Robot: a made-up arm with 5 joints.
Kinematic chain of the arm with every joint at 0, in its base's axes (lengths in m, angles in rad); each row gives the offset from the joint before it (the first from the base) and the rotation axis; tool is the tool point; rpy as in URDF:
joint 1: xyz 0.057 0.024 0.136 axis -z
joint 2: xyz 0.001 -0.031 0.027 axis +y
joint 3: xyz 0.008 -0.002 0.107 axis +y
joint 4: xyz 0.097 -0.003 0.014 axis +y
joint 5: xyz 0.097 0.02 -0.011 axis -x
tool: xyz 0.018 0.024 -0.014 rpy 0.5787 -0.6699 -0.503
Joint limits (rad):
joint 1: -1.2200..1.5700
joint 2: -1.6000..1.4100
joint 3: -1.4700..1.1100
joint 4: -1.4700..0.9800
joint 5: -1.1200..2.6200
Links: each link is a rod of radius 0.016 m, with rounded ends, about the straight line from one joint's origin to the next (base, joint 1, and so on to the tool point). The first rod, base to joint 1, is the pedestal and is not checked.
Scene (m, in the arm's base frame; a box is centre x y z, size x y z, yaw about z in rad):
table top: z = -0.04
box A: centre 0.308 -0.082 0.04 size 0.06 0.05 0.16 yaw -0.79
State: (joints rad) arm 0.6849 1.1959 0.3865 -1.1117 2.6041
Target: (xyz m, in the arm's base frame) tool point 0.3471 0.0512 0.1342
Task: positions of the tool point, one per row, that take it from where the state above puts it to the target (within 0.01 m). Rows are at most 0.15 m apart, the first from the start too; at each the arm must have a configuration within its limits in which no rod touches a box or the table.
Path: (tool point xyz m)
1: 0.2060 -0.1884 0.1241
2: 0.1853 -0.2056 0.2245
3: 0.1408 -0.1870 0.3199
4: 0.0861 -0.1308 0.3944
5: 0.0360 -0.0439 0.4358
6: 0.0025 0.0590 0.4375
7: 0.0376 -0.0304 0.4426
8: 0.1110 -0.0933 0.4208
9: 0.2028 -0.1131 0.3736
10: 0.2868 -0.0862 0.3054
11: 0.3395 -0.0241 0.2229
12: 0.3471 0.0512 0.1342

